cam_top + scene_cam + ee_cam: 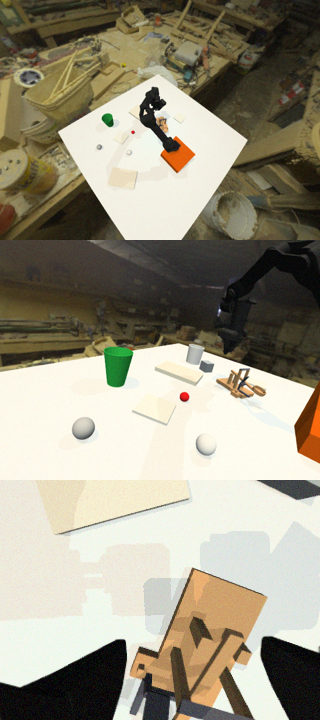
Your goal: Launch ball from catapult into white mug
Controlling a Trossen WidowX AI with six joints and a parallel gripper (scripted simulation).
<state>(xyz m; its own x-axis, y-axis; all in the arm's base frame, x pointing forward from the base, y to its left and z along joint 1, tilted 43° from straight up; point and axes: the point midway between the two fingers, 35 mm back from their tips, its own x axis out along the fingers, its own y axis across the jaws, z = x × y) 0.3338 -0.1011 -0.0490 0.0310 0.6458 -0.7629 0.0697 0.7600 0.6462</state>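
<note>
Now: the red ball 40 mm ahead of my gripper tip, 240 mm to the left of it and 130 mm below it. The rest, counted from my gripper tip: grey cube 100 mm ahead, 120 mm to the right, 120 mm below; then white ball 90 mm behind, 390 mm to the left, 130 mm below; then white mug 210 mm ahead, 170 mm to the right, 120 mm below.
</note>
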